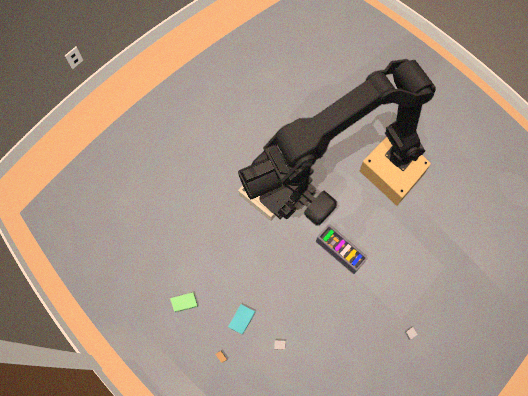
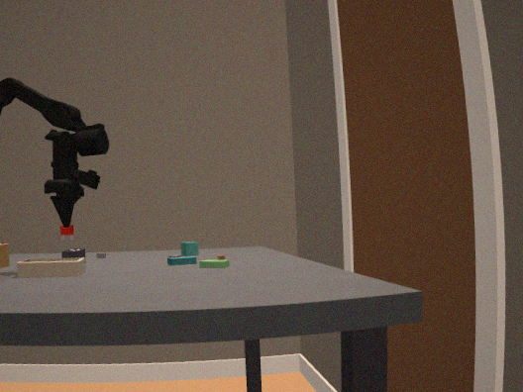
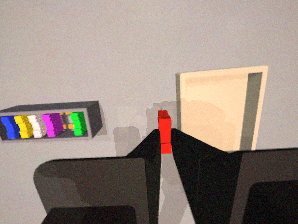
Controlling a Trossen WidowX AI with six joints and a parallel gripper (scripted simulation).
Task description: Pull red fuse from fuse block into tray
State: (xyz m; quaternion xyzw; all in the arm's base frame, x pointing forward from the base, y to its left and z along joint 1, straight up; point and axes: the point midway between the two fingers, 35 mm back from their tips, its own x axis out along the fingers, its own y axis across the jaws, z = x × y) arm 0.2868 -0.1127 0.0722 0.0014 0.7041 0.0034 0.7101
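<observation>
Right now my gripper tip is 2 cm past the cream tray, 8 cm to the left of it and 9 cm above it. From my gripper tip the other things lie so: small orange cube: 36 cm ahead, 12 cm to the left, 9 cm below; red fuse: 1 cm below; green block: 33 cm ahead, 3 cm to the right, 9 cm below.
</observation>
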